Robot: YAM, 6 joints.
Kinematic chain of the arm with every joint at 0, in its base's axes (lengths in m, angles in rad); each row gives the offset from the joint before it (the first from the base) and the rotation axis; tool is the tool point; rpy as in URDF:
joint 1: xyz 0 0 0.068 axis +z
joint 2: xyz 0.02 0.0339 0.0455 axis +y
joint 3: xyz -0.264 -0.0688 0 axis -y
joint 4: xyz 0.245 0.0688 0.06 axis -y
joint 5: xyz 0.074 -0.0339 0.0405 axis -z
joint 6: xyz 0.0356 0 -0.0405 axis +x
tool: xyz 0 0 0 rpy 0 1.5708 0
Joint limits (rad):
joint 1: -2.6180..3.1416
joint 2: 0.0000..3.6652
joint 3: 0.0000..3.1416
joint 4: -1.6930..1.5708
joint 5: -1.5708..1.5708
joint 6: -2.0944..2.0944
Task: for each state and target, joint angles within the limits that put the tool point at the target. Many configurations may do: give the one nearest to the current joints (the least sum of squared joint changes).
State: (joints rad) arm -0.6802 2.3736 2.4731 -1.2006 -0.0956 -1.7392
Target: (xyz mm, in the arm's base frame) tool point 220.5 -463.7 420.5
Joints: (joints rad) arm -1.1309 2.3738 2.7975 -0.7178 -0.0572 -1.7392
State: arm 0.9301 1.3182 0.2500 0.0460 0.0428 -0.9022
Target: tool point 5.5 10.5 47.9
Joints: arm 0.9599 1.5454 0.0000 -0.6919 -0.0427 -0.9022
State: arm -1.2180 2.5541 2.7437 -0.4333 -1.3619 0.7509
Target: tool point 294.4 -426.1 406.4
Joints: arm -1.0338 2.4518 2.7764 -0.4499 -1.3835 0.7509
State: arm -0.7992 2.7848 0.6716 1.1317 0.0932 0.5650
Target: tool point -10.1 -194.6 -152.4
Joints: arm -1.5810 2.9211 0.6125 1.0901 0.2300 0.5650
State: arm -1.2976 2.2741 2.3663 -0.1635 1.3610 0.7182
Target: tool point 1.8 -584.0 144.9
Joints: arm -1.5091 2.7142 2.3263 -0.1213 1.2889 0.7182
